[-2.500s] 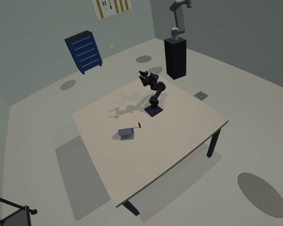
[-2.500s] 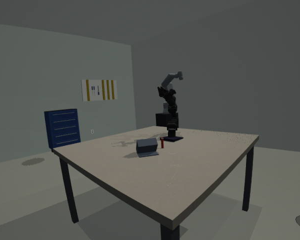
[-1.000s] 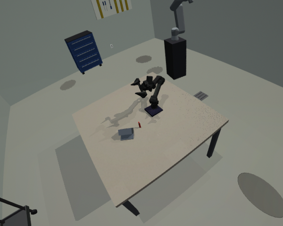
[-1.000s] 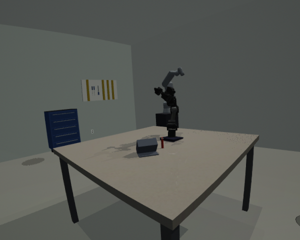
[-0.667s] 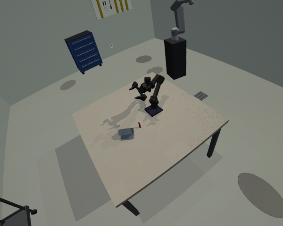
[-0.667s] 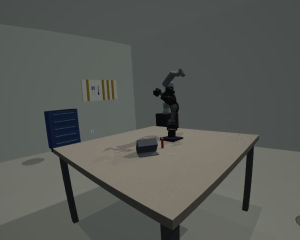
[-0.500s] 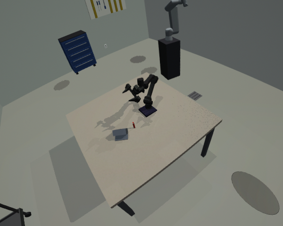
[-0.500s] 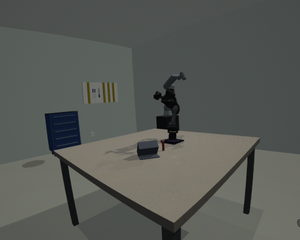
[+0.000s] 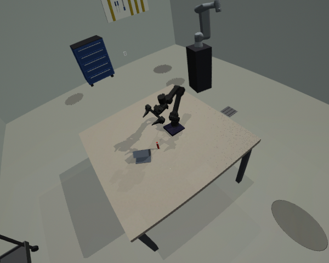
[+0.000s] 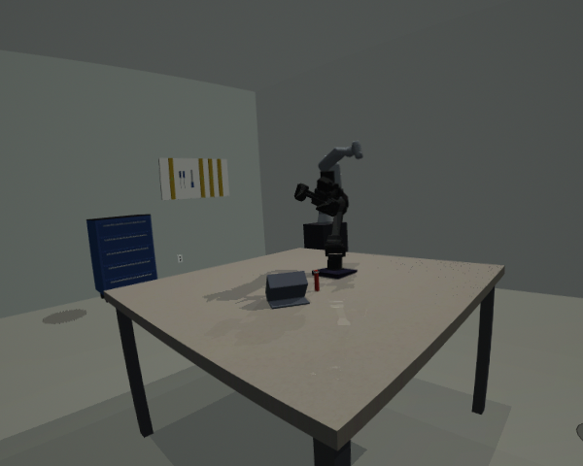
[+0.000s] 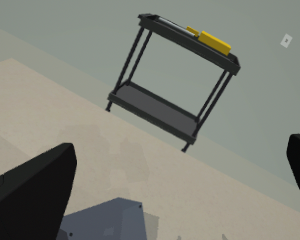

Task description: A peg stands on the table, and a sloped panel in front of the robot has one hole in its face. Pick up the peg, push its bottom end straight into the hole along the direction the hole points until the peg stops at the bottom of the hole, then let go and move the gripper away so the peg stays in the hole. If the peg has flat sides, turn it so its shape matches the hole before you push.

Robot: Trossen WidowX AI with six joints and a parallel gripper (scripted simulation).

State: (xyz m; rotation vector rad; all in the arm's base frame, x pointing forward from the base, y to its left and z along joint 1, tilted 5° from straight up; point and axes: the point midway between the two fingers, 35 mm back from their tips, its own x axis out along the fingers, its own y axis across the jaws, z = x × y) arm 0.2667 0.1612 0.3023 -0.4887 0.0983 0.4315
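Right now my gripper tip is 280 mm above the red square peg, 20 mm past it and 10 mm to the right of it. From my gripper tip the other things lie so: grey sloped panel 290 mm below, 130 mm ahead, 20 mm to the left.
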